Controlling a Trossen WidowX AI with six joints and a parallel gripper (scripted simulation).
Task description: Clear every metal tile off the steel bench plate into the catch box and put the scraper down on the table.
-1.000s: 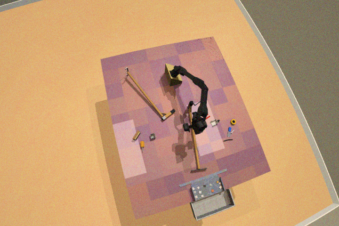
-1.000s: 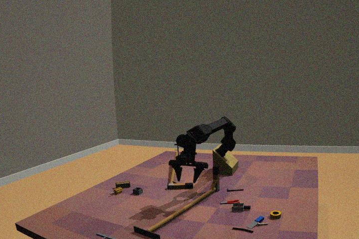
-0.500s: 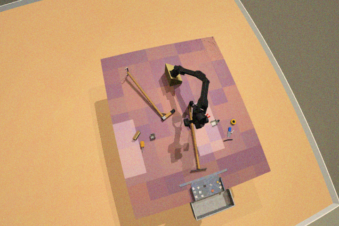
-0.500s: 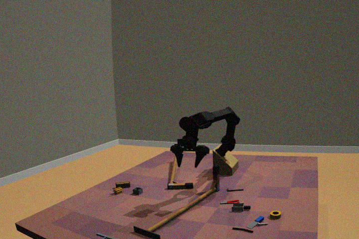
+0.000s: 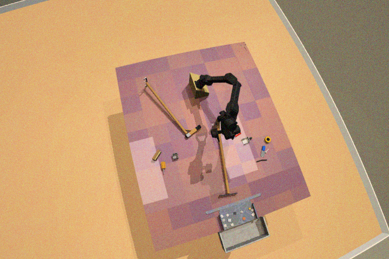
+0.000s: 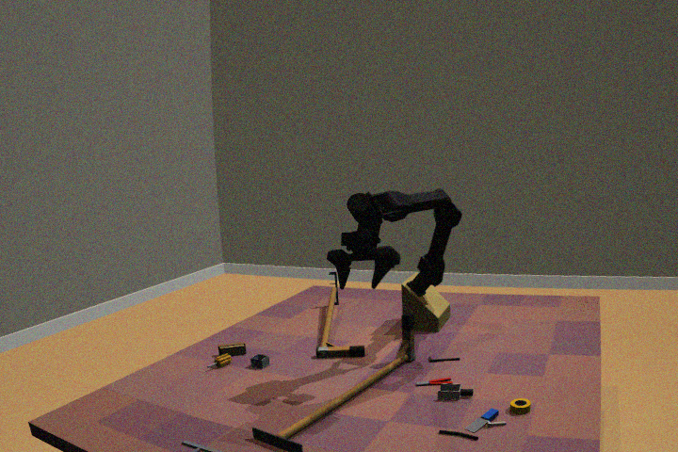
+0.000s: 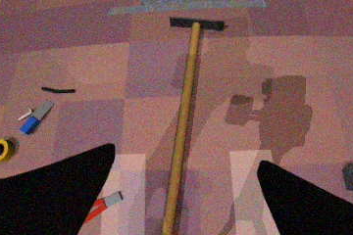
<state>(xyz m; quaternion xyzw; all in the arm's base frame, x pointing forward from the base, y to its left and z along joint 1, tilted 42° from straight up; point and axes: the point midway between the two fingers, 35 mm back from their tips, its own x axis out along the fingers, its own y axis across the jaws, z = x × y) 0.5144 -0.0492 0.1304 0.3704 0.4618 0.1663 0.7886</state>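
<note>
Right now the long scraper is 21 cm below my gripper tip, 7 cm ahead of it and 1 cm to the left of it. The rest, counted from my gripper tip: grey box (35 cm to the right, 26 cm below, 2 cm behind); then yellow tape roll (43 cm to the left, 26 cm below, 2 cm ahead); then blue-handled tool (36 cm to the left, 26 cm below, 10 cm ahead).
</note>
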